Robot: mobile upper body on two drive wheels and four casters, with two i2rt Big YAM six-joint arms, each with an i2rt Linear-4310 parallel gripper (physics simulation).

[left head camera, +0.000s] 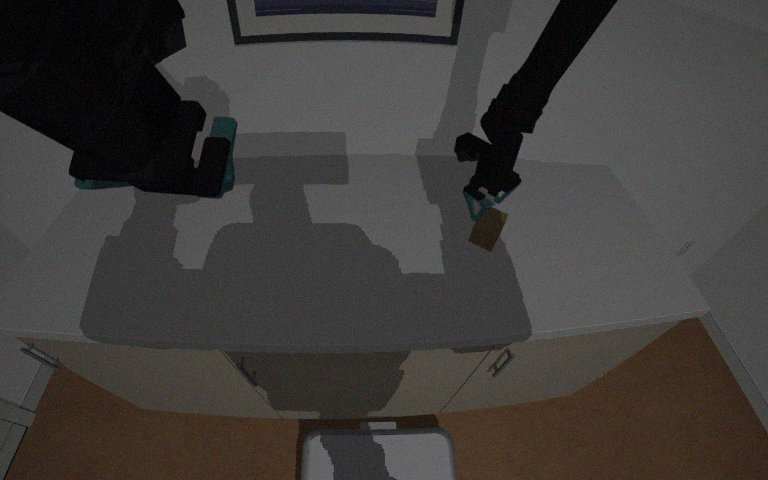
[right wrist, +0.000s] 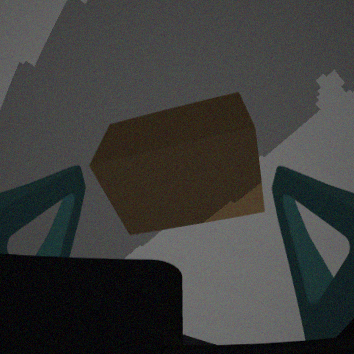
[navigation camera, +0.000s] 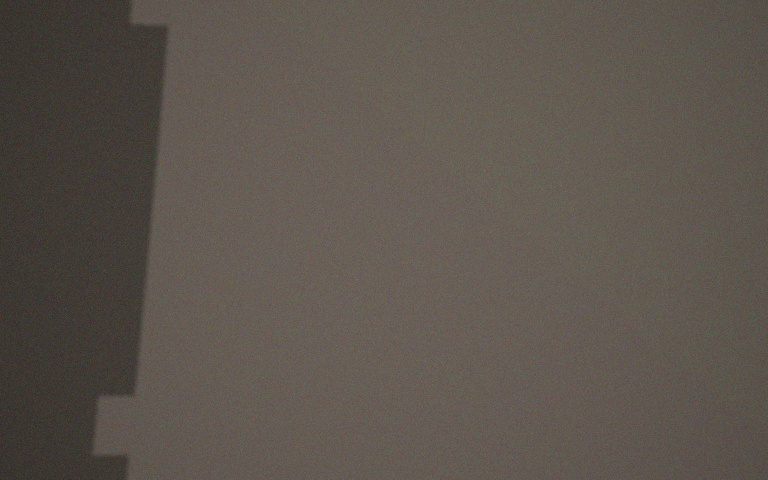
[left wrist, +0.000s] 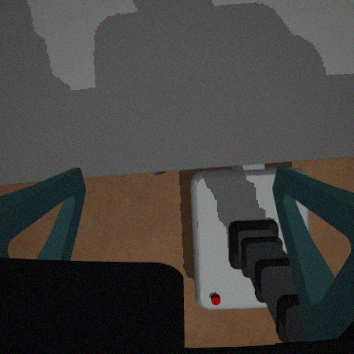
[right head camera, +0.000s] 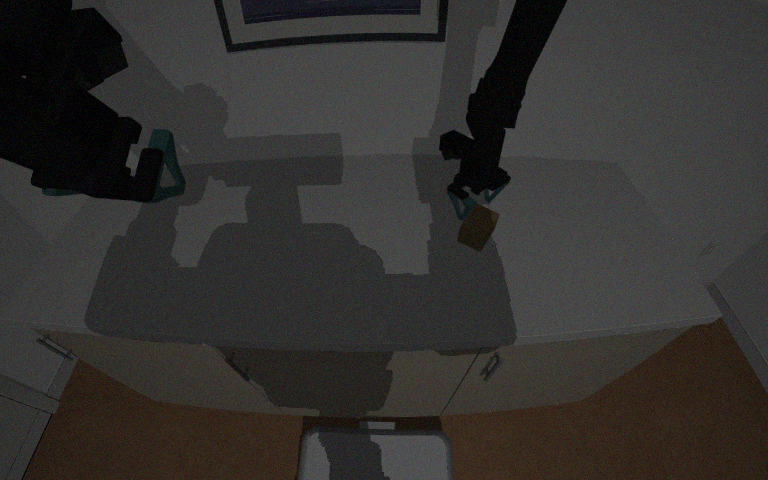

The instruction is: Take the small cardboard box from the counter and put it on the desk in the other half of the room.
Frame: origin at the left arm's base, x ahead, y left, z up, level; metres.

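Seen in the pictures: left gripper, between the fingertips: [left head camera: 188, 180] [left wrist: 178, 177] [right head camera: 148, 186]; right gripper, between the fingertips: [left head camera: 485, 210] [right wrist: 178, 176] [right head camera: 474, 210].
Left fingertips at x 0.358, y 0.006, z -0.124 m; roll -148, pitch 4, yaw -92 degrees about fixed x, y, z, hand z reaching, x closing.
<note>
A point is followed by its place in that frame.
The small brown cardboard box [left head camera: 487, 229] @(x 0.606, y -0.448, z -0.450 m) [right head camera: 478, 228] @(x 0.608, y -0.456, z -0.450 m) [right wrist: 182, 175] @(x 0.644, y -0.460, z -0.450 m) rests on the grey-white counter [left head camera: 594, 266] @(x 0.535, y -0.740, z -0.500 m) [right head camera: 594, 266] @(x 0.540, y -0.747, z -0.500 m), right of the middle in both head views. My right gripper [left head camera: 490, 207] @(x 0.651, y -0.451, z -0.435 m) [right head camera: 476, 208] @(x 0.651, y -0.451, z -0.435 m) [right wrist: 178, 176] @(x 0.651, y -0.451, z -0.435 m) is open at the box's far end, with its fingers pointing at it. In the right wrist view the box shows centred between the two teal fingertips, apart from both and lower down. My left gripper [left wrist: 178, 177] @(x 0.358, y 0.006, z -0.124 m) is open and empty, held high at the left of the head views. The desk does not show in these views.
Cabinet doors with handles [left head camera: 501, 362] @(x 0.393, y -0.524, z -0.716 m) [right head camera: 491, 366] form the counter's front. The robot's white base [left head camera: 407, 452] @(x 0.236, y -0.319, z -1.150 m) [right head camera: 404, 452] @(x 0.240, y -0.321, z -1.150 m) [left wrist: 220, 250] @(x -0.028, y -0.084, z -1.150 m) stands before it on the brown floor [left head camera: 226, 447] @(x 0.259, y 0.402, z -1.410 m). A framed picture [left head camera: 346, 39] @(x 0.947, y -0.119, z -0.152 m) hangs on the wall behind. Walls flank the counter.
</note>
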